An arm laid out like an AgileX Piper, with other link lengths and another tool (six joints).
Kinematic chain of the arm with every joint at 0, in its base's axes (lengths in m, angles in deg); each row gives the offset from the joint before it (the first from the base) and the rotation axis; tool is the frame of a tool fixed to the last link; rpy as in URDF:
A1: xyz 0 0 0.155 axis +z
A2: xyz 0 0 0 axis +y
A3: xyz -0.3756 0 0.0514 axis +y
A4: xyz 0.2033 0 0.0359 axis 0.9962 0 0.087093
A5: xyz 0 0 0 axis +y
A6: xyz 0.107 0 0.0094 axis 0.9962 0 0.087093
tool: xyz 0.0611 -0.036 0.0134 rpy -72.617 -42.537 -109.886
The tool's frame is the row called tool.
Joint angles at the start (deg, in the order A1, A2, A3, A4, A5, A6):
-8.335, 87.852, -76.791, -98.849, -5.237, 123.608
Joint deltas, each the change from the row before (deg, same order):
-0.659, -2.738, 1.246, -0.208, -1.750, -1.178
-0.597, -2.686, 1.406, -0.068, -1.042, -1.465
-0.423, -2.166, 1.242, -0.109, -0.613, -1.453
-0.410, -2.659, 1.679, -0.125, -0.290, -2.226
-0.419, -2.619, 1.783, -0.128, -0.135, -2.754
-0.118, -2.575, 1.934, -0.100, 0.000, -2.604
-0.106, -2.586, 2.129, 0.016, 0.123, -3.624
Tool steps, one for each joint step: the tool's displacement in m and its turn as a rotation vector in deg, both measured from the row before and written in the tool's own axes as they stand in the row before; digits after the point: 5 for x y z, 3 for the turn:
0.00461, -0.00915, -0.01757, 1.753, -0.568, -1.157
0.00517, -0.00749, -0.01739, 1.475, 0.023, -1.389
0.00398, -0.00534, -0.01405, 1.110, 0.164, -1.478
0.00497, -0.00545, -0.01730, 1.216, 0.512, -2.284
0.00495, -0.00434, -0.01701, 1.112, 0.631, -2.832
0.00294, -0.00341, -0.01670, 0.989, 0.426, -2.659
0.00263, -0.00241, -0.01671, 0.958, 0.457, -3.559

